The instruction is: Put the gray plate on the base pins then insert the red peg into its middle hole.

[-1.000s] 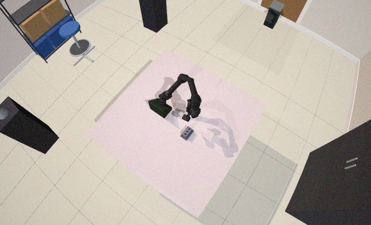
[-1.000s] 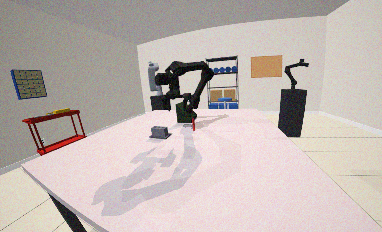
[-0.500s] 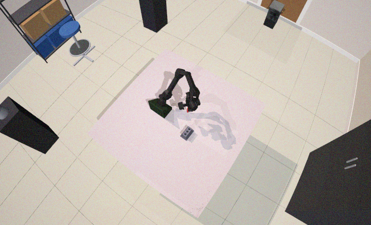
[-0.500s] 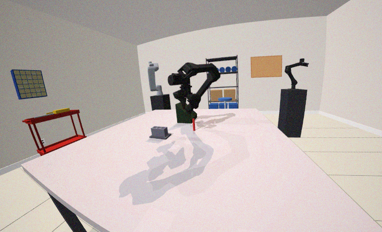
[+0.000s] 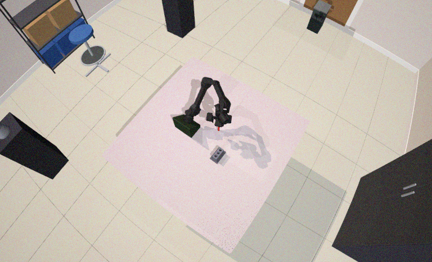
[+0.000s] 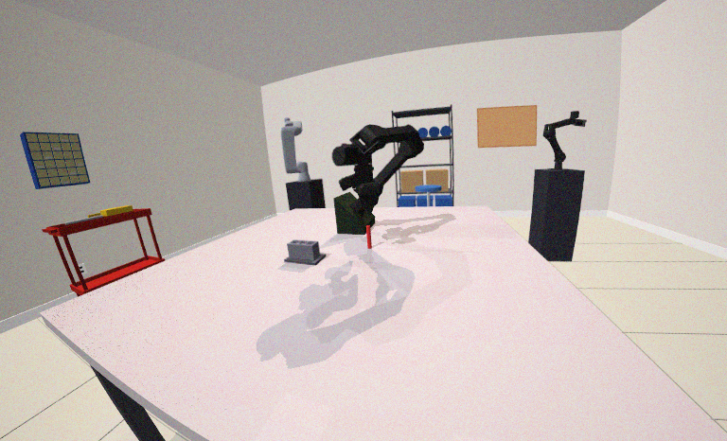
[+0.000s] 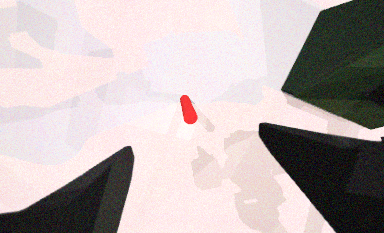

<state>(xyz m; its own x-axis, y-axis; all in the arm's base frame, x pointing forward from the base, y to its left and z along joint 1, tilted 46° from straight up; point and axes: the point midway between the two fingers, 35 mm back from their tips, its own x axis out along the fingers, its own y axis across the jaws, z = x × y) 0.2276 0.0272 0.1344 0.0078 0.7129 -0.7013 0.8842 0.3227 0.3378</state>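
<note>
My gripper tip is now 90 mm above the red peg. Round my gripper tip: gray plate (180 mm to the right, 120 mm ahead, 80 mm below).
</note>
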